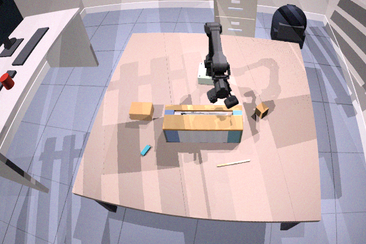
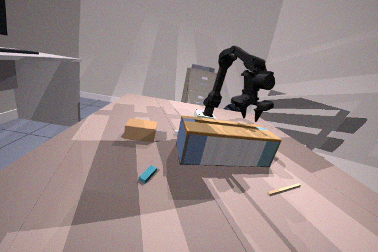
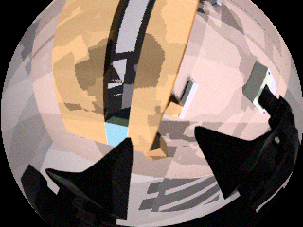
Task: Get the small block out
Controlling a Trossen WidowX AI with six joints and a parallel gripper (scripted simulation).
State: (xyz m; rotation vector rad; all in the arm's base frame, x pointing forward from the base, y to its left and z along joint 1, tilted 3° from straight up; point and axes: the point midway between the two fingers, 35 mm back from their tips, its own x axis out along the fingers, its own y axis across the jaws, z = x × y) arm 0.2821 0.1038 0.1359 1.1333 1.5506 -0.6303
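The small brown block lies 40 mm behind my gripper tip, 40 mm to the left of it and 130 mm below it. Round my gripper tip: thin wooden stick 260 mm ahead, 50 mm to the left, 140 mm below.
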